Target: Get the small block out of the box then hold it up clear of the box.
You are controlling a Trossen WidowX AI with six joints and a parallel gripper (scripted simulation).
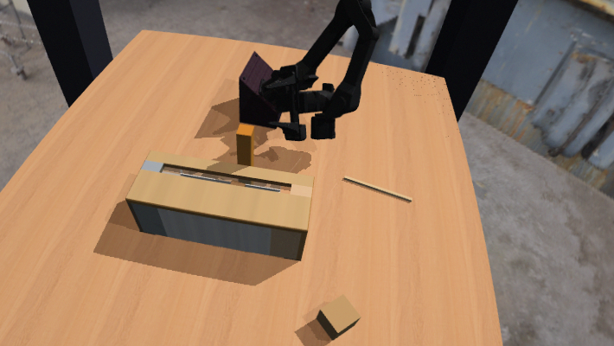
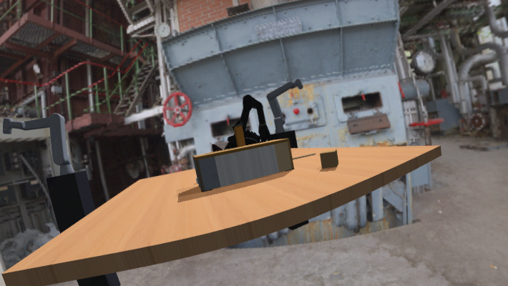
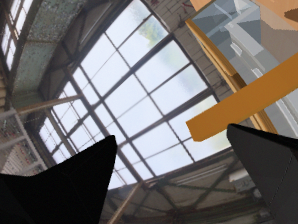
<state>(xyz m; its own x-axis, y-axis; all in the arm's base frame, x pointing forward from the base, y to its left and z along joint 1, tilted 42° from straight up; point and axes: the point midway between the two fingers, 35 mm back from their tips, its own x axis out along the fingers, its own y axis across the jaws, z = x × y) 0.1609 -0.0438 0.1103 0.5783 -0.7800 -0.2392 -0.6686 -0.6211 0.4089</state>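
The box lies 16 cm ahead of my gripper tip, 14 cm below it and 6 cm to the right of it. The rest, counted from my gripper tip: thin stick: 31 cm to the left, 19 cm below, 5 cm ahead; then tan block: 17 cm ahead, 11 cm below, 4 cm to the right.
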